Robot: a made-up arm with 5 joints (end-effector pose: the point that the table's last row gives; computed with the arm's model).
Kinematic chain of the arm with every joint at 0, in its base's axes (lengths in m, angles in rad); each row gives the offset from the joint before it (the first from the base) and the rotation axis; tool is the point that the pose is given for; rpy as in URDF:
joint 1: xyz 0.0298 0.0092 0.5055 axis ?
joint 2: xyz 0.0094 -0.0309 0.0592 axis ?
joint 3: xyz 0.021 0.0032 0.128 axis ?
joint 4: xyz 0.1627 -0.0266 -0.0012 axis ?
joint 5: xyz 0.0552 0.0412 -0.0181 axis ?
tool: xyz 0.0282 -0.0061 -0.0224 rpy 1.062 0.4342 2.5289
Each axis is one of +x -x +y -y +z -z.
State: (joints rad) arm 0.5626 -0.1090 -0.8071 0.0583 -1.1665
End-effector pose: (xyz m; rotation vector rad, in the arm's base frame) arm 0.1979 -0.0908 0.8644 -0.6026 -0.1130 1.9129
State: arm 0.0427 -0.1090 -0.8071 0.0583 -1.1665
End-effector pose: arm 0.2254 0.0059 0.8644 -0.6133 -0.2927 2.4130
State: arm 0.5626 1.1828 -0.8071 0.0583 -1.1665
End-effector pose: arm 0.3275 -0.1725 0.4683 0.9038 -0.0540 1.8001
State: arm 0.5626 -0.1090 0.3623 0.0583 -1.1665
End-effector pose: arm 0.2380 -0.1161 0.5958 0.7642 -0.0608 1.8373
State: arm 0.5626 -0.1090 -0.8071 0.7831 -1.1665
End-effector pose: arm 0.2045 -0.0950 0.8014 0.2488 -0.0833 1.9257
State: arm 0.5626 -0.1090 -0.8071 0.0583 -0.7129
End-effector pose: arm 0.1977 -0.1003 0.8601 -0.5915 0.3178 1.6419
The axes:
joint 1: -z
joint 2: +y
joint 3: +y
joint 4: +y
joint 5: -x

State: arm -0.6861 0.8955 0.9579 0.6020 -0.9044
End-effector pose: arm 0.0201 0.0022 0.4480 -2.2103 -1.9369 -0.5090
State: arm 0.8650 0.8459 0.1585 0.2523 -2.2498
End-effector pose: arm 0.1806 -0.1551 0.4139 1.2756 -1.2905 0.5883
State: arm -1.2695 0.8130 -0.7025 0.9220 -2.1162
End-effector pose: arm 0.1133 0.3090 0.5407 -2.1308 -0.5810 -2.1183
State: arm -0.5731 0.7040 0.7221 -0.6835 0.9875
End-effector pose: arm 0.1958 0.0745 0.4124 0.7869 -2.4090 -1.2765
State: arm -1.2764 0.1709 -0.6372 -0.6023 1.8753
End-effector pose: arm 0.1315 0.2320 0.8298 -1.4999 0.9355 0.6431
